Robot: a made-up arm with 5 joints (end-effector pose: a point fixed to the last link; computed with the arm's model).
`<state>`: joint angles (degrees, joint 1 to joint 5).
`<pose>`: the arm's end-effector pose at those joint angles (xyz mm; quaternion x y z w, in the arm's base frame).
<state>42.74 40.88 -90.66 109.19 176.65</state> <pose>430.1 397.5 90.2 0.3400 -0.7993 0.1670 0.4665</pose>
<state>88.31 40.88 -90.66 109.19 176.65</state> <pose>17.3 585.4 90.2 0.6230 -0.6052 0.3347 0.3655</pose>
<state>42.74 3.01 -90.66 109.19 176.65</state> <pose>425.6 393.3 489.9 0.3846 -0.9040 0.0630 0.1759</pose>
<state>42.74 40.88 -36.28 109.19 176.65</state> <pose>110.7 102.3 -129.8 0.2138 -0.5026 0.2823 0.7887</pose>
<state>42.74 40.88 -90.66 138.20 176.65</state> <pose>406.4 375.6 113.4 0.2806 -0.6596 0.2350 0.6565</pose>
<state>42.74 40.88 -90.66 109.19 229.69</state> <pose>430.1 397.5 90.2 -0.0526 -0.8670 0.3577 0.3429</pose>
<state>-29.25 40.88 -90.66 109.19 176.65</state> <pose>511.0 -286.2 90.2 -0.1947 -0.8465 -0.1391 0.4756</pose>
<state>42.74 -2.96 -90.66 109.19 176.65</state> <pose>407.4 376.4 549.0 0.3878 -0.9117 0.0457 0.1275</pose>
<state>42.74 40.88 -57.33 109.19 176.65</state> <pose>251.5 232.4 -95.4 0.2701 -0.6349 0.2439 0.6815</pose>
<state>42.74 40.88 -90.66 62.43 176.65</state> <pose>476.4 440.2 92.4 0.3891 -0.9146 0.0371 0.1037</pose>
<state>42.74 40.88 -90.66 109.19 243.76</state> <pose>430.1 397.5 90.2 -0.1584 -0.8540 0.3970 0.2965</pose>
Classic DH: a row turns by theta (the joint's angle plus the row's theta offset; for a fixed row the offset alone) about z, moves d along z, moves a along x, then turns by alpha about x. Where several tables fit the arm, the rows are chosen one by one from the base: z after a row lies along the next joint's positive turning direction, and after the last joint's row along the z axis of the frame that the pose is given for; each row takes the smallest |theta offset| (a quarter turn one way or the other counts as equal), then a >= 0, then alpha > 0; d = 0 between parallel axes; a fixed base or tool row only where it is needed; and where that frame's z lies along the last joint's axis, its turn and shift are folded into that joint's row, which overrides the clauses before.
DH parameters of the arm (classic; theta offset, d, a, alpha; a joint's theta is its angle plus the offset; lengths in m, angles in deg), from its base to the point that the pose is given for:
joint 1: 0 0.2811 0 -90
joint 2: -79.34 0 0.1968 0
joint 3: -23.41 0 -0.5189 0
joint 4: -77.25 0 -0.049 90
joint 5: 180 0.0625 0 0

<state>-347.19 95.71 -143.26 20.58 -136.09</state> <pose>693.9 157.8 -64.9 0.2607 0.9368 0.1108 0.2052</pose>
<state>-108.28 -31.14 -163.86 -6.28 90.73</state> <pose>118.8 359.7 965.1 0.0305 0.1821 0.9713 0.1499</pose>
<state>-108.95 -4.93 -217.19 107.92 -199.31</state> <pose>119.4 347.9 845.8 0.3829 0.3853 -0.7555 0.3664</pose>
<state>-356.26 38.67 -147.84 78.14 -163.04</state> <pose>662.5 43.3 655.4 0.1109 0.9572 0.0481 0.2631</pose>
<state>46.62 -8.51 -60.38 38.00 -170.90</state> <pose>408.6 432.4 373.8 -0.3100 0.9127 0.1245 0.2354</pose>
